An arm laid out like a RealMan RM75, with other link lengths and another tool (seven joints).
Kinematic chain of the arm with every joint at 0, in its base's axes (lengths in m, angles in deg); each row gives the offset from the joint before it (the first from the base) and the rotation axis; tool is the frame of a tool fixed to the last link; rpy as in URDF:
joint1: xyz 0 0 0.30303 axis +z
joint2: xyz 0 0 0 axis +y
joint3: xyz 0 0 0.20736 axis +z
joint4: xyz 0 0 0 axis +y
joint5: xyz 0 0 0.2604 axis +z
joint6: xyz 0 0 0 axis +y
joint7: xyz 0 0 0.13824 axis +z
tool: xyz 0.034 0.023 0.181 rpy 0 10.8 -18.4
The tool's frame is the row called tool.
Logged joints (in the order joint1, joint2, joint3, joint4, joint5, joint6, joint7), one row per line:
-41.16, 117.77, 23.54, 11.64, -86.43, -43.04, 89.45
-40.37, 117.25, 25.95, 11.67, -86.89, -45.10, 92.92
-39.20, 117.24, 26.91, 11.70, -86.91, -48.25, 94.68
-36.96, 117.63, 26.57, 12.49, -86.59, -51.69, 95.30
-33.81, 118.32, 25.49, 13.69, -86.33, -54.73, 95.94
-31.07, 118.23, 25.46, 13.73, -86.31, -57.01, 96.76
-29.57, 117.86, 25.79, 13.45, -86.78, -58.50, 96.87
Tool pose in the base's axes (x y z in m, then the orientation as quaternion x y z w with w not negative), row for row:
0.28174, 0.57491, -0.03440, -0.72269, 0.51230, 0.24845, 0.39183
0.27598, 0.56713, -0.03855, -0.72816, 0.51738, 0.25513, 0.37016
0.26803, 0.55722, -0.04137, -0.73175, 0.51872, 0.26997, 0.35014
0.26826, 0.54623, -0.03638, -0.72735, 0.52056, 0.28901, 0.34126
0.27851, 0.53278, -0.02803, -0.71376, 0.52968, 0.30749, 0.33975
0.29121, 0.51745, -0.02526, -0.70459, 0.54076, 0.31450, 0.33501
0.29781, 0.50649, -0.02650, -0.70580, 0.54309, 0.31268, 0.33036
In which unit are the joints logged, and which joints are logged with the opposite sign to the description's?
The joints are logged in degrees. Opposite sign: joint1, joint3, joint4.
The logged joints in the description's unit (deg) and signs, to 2 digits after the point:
41.16, 117.77, -23.54, -11.64, -86.43, -43.04, 89.45
40.37, 117.25, -25.95, -11.67, -86.89, -45.10, 92.92
39.20, 117.24, -26.91, -11.70, -86.91, -48.25, 94.68
36.96, 117.63, -26.57, -12.49, -86.59, -51.69, 95.30
33.81, 118.32, -25.49, -13.69, -86.33, -54.73, 95.94
31.07, 118.23, -25.46, -13.73, -86.31, -57.01, 96.76
29.57, 117.86, -25.79, -13.45, -86.78, -58.50, 96.87

